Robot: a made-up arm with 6 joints. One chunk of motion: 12 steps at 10 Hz.
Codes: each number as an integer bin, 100 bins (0 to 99) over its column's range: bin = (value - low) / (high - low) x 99, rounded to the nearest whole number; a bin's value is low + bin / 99 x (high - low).
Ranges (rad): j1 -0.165..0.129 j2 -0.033..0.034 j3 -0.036..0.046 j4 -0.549..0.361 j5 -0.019..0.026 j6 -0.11..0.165
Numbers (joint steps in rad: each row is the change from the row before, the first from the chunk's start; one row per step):
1: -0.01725 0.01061 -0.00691 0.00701 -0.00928 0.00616
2: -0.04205 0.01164 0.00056 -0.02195 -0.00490 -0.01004
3: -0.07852 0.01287 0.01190 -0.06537 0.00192 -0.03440
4: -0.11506 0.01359 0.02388 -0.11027 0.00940 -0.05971
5: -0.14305 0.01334 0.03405 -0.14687 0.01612 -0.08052
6: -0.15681 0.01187 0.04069 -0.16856 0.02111 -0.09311
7: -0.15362 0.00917 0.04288 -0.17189 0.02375 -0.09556
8: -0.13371 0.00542 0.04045 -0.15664 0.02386 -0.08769
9: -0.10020 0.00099 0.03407 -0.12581 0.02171 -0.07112
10: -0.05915 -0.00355 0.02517 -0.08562 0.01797 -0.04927
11: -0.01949 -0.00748 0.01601 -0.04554 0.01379 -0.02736
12: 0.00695 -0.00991 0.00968 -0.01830 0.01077 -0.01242
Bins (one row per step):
1: 50 64 35 60 21 42
2: 41 66 44 57 31 36
3: 29 68 58 53 46 27
4: 17 69 72 48 62 18
5: 7 68 85 44 77 11
6: 3 66 93 41 88 6
7: 4 62 95 41 94 5
8: 11 57 92 43 94 8
9: 22 50 85 46 90 14
10: 36 44 74 50 81 22
11: 49 38 63 55 72 30
12: 58 34 55 58 65 35

